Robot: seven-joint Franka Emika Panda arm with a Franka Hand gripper.
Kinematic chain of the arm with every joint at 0, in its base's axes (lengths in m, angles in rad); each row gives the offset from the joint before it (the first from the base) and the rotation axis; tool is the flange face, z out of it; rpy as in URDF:
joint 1: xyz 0 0 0.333 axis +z
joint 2: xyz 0 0 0 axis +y
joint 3: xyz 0 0 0.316 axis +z
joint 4: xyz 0.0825 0 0 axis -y
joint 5: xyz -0.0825 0 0.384 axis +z
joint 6: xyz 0 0 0 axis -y
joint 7: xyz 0.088 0 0 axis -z
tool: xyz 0 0 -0.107 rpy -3.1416 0 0
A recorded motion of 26 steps. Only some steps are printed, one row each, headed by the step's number.
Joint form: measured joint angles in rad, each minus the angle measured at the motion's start. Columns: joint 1, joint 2, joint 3, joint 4, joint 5, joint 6, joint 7.
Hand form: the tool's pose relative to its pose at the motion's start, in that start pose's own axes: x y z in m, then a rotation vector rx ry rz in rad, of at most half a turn. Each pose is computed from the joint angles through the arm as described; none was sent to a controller.
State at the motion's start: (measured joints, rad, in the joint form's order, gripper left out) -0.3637 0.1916 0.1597 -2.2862 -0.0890 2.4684 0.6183
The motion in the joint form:
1: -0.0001 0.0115 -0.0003 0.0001 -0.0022 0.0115 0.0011
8: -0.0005 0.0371 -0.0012 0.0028 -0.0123 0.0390 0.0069
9: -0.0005 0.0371 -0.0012 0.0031 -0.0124 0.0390 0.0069
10: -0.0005 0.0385 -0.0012 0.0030 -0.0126 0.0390 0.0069
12: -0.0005 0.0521 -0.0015 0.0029 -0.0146 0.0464 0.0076
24: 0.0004 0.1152 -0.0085 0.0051 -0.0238 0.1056 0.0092
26: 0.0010 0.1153 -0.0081 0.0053 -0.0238 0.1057 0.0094
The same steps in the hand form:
1: 0.0004 -0.0004 0.0050 0.0012 -0.0004 -0.0005
8: 0.0021 -0.0016 0.0150 0.0037 0.0042 -0.0019
9: 0.0022 -0.0017 0.0149 0.0038 0.0045 -0.0020
10: 0.0021 -0.0016 0.0156 0.0032 0.0032 -0.0022
12: 0.0016 -0.0017 0.0222 0.0013 -0.0028 -0.0032
24: 0.0031 -0.0015 0.0496 0.0073 -0.0077 -0.0044
26: 0.0029 -0.0020 0.0495 0.0075 -0.0076 -0.0052

